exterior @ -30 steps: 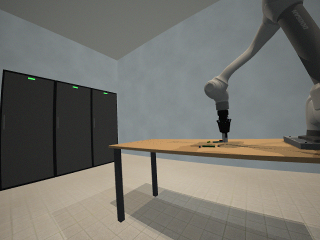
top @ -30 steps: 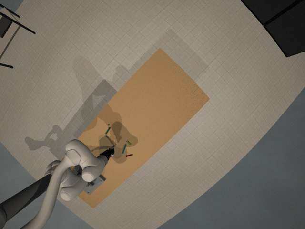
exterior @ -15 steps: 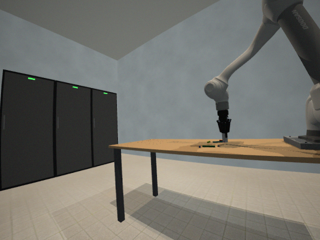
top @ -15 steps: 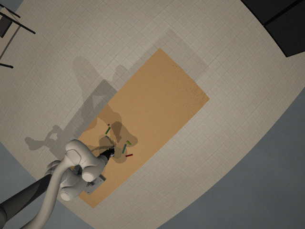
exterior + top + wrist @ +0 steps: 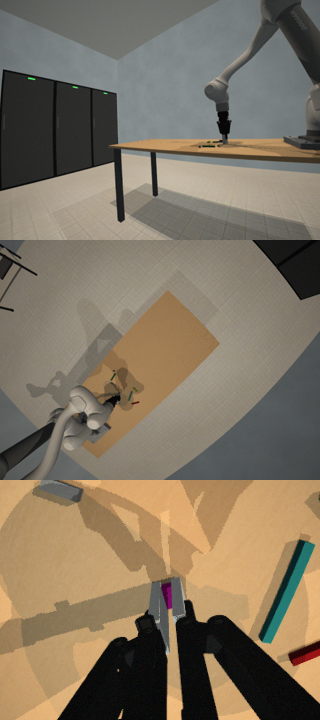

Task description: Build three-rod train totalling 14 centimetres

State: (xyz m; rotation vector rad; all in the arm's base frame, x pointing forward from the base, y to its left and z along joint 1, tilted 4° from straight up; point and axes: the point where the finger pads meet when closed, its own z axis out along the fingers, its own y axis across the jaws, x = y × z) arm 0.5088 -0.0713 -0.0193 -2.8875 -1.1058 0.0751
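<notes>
The magenta rod lies 30 mm below my hand. Also, from my hand: turquoise rod (50 mm ahead, 90 mm to the right, 30 mm below); grey rod (40 mm ahead, 110 mm to the left, 30 mm below); lime rod (130 mm ahead, 90 mm to the right, 30 mm below).
</notes>
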